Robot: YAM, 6 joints.
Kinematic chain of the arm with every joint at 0, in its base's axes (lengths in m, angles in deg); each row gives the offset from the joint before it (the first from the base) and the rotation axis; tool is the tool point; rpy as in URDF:
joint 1: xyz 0 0 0.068 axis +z
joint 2: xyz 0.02 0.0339 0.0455 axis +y
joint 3: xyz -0.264 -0.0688 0 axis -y
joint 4: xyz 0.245 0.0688 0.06 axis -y
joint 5: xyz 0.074 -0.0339 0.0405 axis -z
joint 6: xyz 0.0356 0 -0.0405 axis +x
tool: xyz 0 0 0 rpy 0 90 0
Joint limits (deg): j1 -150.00..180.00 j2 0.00..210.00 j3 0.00..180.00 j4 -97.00..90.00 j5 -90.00..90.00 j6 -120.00..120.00
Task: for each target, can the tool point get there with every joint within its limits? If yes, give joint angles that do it. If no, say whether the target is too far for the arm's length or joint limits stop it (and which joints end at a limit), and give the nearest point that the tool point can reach.
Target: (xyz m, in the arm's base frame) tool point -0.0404 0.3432 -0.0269
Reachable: yes | joints 101.86 151.72 85.79 -67.61 60.69 -10.38
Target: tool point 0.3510 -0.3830 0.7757
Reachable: no: too far | nearest point 0.2681 -0.2926 0.6131 | short by 0.204 m
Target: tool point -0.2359 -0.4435 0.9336
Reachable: no: too far | nearest point -0.1584 -0.2978 0.6530 | short by 0.326 m
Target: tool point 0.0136 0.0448 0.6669
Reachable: yes | joints 99.30 67.28 109.26 58.12 35.45 1.34
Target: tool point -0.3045 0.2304 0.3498
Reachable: yes | joints 147.10 100.04 67.35 70.07 52.08 -53.23
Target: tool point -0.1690 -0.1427 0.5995
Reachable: yes | joints 39.84 35.19 130.02 -34.98 2.10 78.21
